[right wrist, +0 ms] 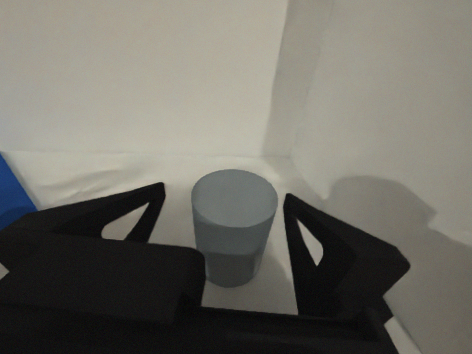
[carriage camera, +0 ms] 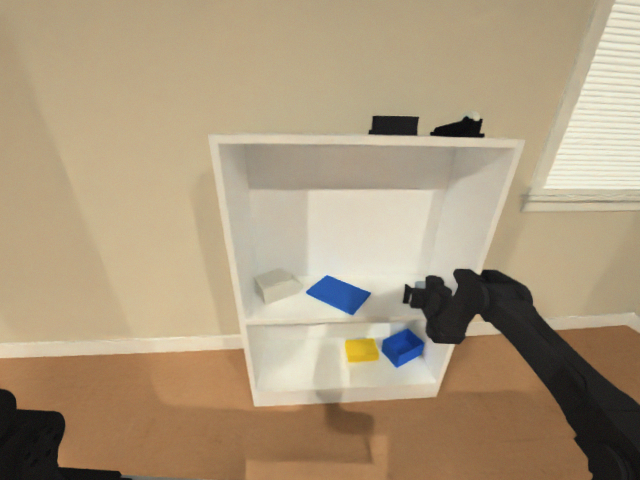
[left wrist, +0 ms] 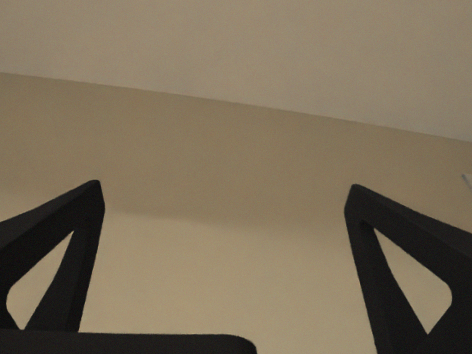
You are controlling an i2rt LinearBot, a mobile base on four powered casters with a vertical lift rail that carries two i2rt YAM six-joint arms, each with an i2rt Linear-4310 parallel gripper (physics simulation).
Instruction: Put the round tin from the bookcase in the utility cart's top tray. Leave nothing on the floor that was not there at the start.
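Frame: origin at the left arm's base, x ahead, y left, z up, level; centimetres.
Where they show: left gripper, fingertip midpoint: (left wrist: 227, 195); right gripper, fingertip midpoint: (right wrist: 224, 194) (carriage camera: 418, 285).
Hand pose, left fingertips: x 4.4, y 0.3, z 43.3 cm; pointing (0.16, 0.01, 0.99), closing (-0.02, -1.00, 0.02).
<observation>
Things, the pixels of their top centre, and the offset from my left fingertips. "*": a spot on its surface instead.
- round tin at its top centre: (right wrist: 235, 192) dx +59.8, dy -71.2, dz -53.5 cm
- blue flat item at its top centre: (carriage camera: 338, 292) dx +62.3, dy -40.1, dz -59.7 cm
- light grey box at a spot on its surface: (carriage camera: 277, 285) * dx +57.1, dy -17.5, dz -53.4 cm
- yellow box at its top centre: (carriage camera: 361, 346) dx +66.7, dy -53.1, dz -94.4 cm
- blue open bin at its top centre: (carriage camera: 403, 341) dx +67.6, dy -72.7, dz -91.4 cm
The round tin (right wrist: 234, 200) is a grey-blue cylinder standing upright on the middle shelf of the white bookcase (carriage camera: 234, 268) (right wrist: 390, 100), near its right side panel. In the carriage view the tin is mostly hidden behind the right gripper. My right gripper (carriage camera: 406, 293) (right wrist: 224, 194) is open, with its fingers on either side of the tin; the right finger is nearer to it, and a wider gap shows on the left. My left gripper (left wrist: 227, 195) is open and empty, facing the upper wall and ceiling. The utility cart does not show in these views.
A blue flat item (carriage camera: 338, 294) (right wrist: 15, 192) and a light grey box (carriage camera: 277, 285) lie left of the tin on the same shelf. A yellow box (carriage camera: 361, 350) and a blue open bin (carriage camera: 402, 348) are on the lower shelf. Two black objects stand on top of the bookcase.
</observation>
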